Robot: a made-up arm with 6 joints. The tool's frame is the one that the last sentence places. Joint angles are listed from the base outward.
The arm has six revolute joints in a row. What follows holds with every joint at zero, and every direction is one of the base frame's.
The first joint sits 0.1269 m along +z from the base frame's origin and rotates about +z.
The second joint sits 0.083 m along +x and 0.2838 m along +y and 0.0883 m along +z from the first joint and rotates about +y.
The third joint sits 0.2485 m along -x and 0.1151 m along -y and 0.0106 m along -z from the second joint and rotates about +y.
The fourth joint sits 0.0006 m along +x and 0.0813 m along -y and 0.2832 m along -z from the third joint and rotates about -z.
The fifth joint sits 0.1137 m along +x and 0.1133 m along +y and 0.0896 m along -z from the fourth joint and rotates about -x.
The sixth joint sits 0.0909 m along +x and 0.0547 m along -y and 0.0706 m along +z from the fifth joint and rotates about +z.
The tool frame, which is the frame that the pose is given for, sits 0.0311 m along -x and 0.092 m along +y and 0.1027 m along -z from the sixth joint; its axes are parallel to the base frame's.
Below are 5 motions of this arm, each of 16 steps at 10 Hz.
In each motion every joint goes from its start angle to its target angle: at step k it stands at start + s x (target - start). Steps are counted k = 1, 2, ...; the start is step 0. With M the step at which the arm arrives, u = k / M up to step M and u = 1 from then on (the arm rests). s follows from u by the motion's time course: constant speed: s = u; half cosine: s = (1 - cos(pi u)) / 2; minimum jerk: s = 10 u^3 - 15 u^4 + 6 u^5.
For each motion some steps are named. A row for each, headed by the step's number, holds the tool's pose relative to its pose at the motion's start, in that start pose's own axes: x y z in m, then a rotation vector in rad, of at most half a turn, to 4 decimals.
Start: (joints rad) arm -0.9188 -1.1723 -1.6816 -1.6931 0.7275 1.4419
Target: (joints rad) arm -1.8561 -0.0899 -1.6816 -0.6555 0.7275 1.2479
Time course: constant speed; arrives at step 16
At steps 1, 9, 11, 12, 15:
1: 0.0096 0.0058 0.0066 0.0245 -0.0663 -0.0108
9: 0.0785 0.0905 0.0452 0.4612 -0.4542 0.0670
11: 0.0908 0.1227 0.0514 0.6197 -0.4852 0.1277
12: 0.0957 0.1404 0.0541 0.7029 -0.4876 0.1632
15: 0.1030 0.1993 0.0606 0.9591 -0.4382 0.2867

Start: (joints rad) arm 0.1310 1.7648 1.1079 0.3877 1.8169 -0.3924
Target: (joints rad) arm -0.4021 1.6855 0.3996 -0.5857 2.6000 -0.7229
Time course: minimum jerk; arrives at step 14
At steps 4, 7, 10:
4: 0.0382 -0.0359 0.0476 0.0213 -0.1810 -0.2075
7: 0.0825 -0.1686 0.1495 0.0546 -0.5275 -0.8103
10: 0.0541 -0.3282 0.2022 0.0448 -0.6900 -1.5098

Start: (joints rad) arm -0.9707 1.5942 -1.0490 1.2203 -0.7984 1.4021
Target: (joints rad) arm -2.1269 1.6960 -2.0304 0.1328 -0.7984 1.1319
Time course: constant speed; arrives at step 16
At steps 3, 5, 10, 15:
3: 0.0964 -0.0005 -0.0424 0.0535 -0.1830 -0.0551
5: 0.1612 -0.0197 -0.0553 0.0601 -0.3001 -0.0732
10: 0.2928 -0.1219 -0.0349 -0.0214 -0.5408 -0.0655
15: 0.3445 -0.2640 0.0449 -0.2184 -0.6545 -0.0176

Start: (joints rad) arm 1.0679 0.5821 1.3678 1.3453 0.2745 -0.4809
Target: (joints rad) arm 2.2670 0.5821 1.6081 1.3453 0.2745 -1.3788
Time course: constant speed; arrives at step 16
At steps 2, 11, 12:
2: 0.1005 0.0023 0.0039 0.0035 -0.1236 -0.2022
11: 0.4896 -0.1296 0.1710 0.1823 -0.6473 -1.1344
12: 0.5190 -0.1570 0.2010 0.2193 -0.7016 -1.2381

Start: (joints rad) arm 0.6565 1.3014 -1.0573 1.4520 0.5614 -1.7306
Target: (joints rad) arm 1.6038 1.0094 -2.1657 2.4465 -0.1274 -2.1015
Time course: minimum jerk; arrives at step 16
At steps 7, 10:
7: -0.0869 -0.0231 0.0969 -0.2257 0.7602 -0.1195
10: -0.1493 -0.1487 0.1606 -0.7753 1.1979 -0.0624

